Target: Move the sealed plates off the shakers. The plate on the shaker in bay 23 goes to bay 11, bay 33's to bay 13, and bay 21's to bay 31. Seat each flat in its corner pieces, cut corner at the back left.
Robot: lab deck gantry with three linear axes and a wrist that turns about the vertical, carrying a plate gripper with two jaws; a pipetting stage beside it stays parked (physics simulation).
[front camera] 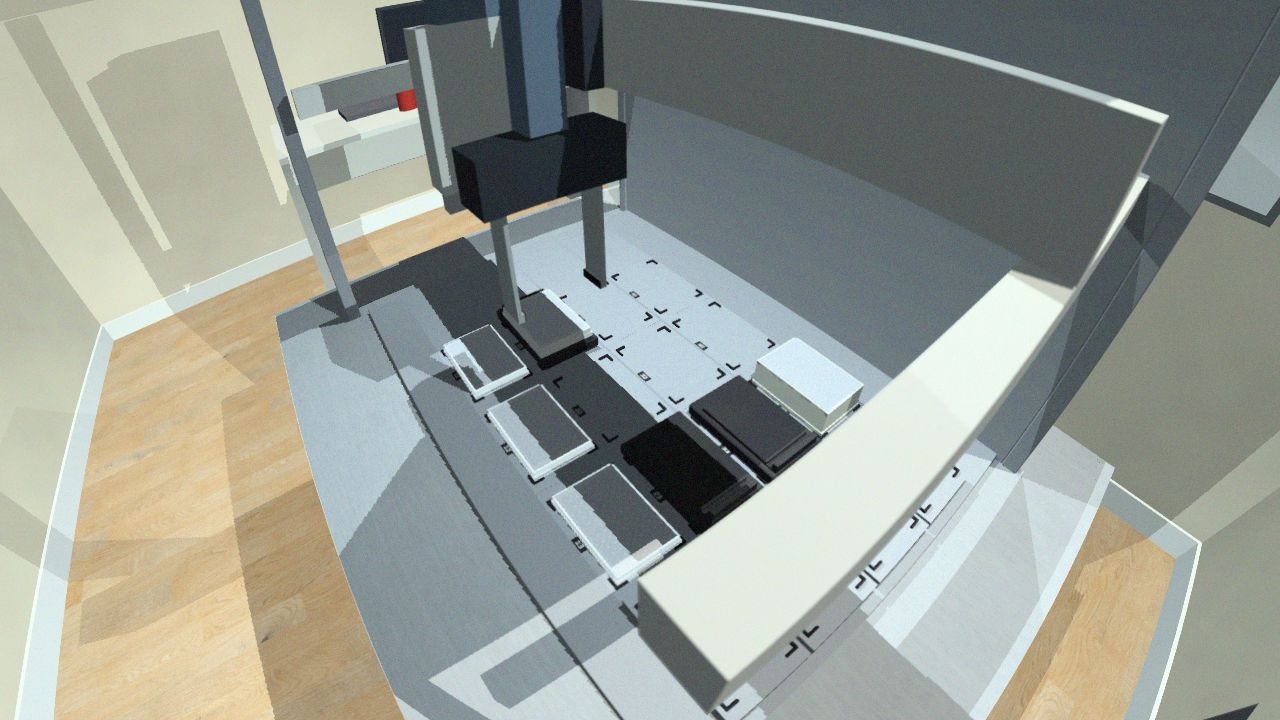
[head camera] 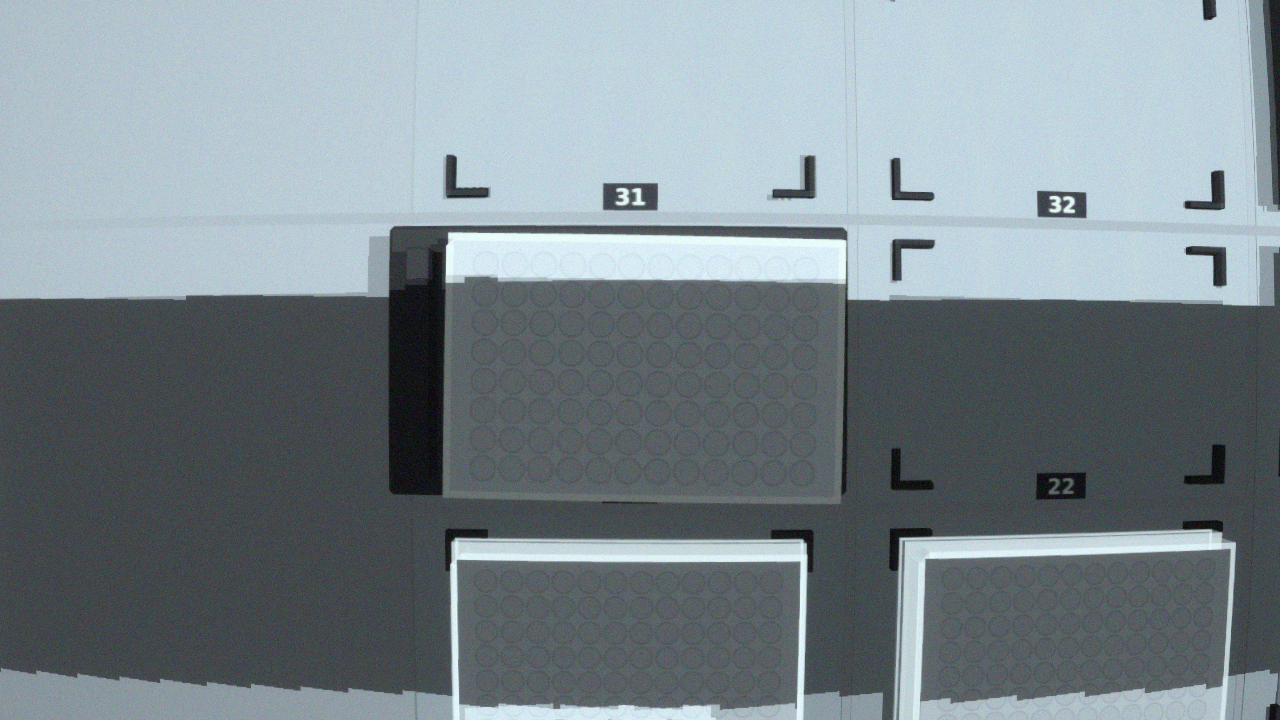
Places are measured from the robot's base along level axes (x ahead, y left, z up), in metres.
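Pixels of known places: gripper, fingertip midpoint: [front camera: 556, 297]; robot's base at its link origin: [front camera: 443, 351].
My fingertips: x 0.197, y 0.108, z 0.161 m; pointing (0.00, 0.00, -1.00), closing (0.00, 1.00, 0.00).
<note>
Ahead of a thing's pixels: the offset from my fingertips to its top centre. "*": to the spot under its first point.
My gripper [front camera: 554, 300] is open and empty, its two jaws wide apart at the bay 21 shaker [front camera: 566, 355] [head camera: 413, 376]. One jaw shows in front of that shaker's sealed plate {dx -0.128, dy +0.041, dz -0.124 m} [front camera: 546, 329] [head camera: 629, 385], the other behind it. How high the tips stand is hard to tell. The plate lies on the shaker. Sealed plates lie in bay 11 {* dx -0.118, dy -0.064, dz -0.147 m} [front camera: 487, 360] [head camera: 629, 626] and bay 13 {* dx +0.200, dy -0.064, dz -0.147 m} [front camera: 617, 519]. The bay 23 shaker {dx +0.199, dy +0.043, dz -0.130 m} [front camera: 677, 461] and bay 33 shaker {dx +0.199, dy +0.150, dz -0.130 m} [front camera: 751, 419] carry no plate. Bay 31's label {* dx -0.133, dy +0.103, dz -0.161 m} [head camera: 629, 197] and front corner pieces show in the head view. Cut corners cannot be made out.
Another sealed plate {dx +0.031, dy -0.065, dz -0.147 m} [front camera: 541, 431] [head camera: 1069, 626] lies in bay 12, beside the bay 11 plate. A tall white box {dx +0.195, dy +0.256, dz -0.119 m} [front camera: 808, 376] stands behind the bay 33 shaker. A broad pale gantry beam [front camera: 859, 465] crosses the right side of the front view.
</note>
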